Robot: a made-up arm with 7 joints.
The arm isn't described. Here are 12 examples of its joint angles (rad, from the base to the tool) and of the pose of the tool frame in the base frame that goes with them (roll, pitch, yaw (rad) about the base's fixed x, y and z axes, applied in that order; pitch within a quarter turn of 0, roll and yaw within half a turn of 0; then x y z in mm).
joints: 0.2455 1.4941 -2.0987 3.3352 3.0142 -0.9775 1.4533
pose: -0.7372 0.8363 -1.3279 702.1 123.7 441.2
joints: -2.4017 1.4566 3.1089 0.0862 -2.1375 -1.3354 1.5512
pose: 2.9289 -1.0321 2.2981 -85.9 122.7 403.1
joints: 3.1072 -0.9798 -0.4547 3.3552 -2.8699 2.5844 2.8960
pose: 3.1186 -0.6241 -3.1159 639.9 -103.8 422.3
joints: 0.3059 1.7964 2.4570 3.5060 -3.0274 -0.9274 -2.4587
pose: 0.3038 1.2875 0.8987 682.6 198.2 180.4
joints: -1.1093 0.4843 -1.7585 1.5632 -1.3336 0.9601 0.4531
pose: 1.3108 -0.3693 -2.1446 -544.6 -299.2 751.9
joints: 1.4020 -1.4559 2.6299 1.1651 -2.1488 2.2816 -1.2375
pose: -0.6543 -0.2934 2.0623 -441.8 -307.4 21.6
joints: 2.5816 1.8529 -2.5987 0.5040 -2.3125 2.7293 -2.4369
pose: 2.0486 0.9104 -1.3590 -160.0 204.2 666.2
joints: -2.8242 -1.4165 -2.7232 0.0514 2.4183 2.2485 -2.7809
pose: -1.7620 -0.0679 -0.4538 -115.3 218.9 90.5
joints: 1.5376 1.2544 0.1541 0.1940 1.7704 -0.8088 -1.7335
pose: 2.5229 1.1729 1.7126 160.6 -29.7 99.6
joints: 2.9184 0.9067 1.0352 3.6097 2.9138 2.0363 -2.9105
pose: -1.8340 1.0848 -1.6231 -230.5 384.3 878.8
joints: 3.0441 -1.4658 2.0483 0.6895 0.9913 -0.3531 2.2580
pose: -1.7199 -0.1310 2.4229 -2.8 -522.8 220.5
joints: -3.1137 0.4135 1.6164 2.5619 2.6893 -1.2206 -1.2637
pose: -1.9196 0.4395 2.7307 -278.8 -312.4 813.8
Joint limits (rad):
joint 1: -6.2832..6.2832
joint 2: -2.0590..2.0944
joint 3: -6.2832..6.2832
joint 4: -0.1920..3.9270
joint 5: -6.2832..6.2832
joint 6: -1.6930..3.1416
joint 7: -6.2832..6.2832
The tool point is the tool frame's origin. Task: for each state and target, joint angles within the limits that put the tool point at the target. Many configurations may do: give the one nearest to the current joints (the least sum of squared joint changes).
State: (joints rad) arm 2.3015 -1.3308 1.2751 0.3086 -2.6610 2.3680 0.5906
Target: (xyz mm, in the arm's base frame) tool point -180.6 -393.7 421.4
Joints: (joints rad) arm 2.5501 -1.4229 1.5413 0.3804 -2.7675 2.4925 0.5906
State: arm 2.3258 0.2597 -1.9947 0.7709 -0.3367 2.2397 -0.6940
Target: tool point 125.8 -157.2 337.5
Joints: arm 1.9864 0.3583 -2.3276 0.5004 -0.5345 2.3519 -0.6940
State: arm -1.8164 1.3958 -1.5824 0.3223 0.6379 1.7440 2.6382
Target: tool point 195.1 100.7 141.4
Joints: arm -2.7330 1.5549 -0.8270 0.1187 1.0652 1.4733 2.6382
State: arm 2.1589 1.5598 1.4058 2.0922 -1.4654 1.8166 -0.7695
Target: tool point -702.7 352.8 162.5
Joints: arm 2.1583 1.4885 1.4461 2.1787 -1.5112 1.7201 -0.7695
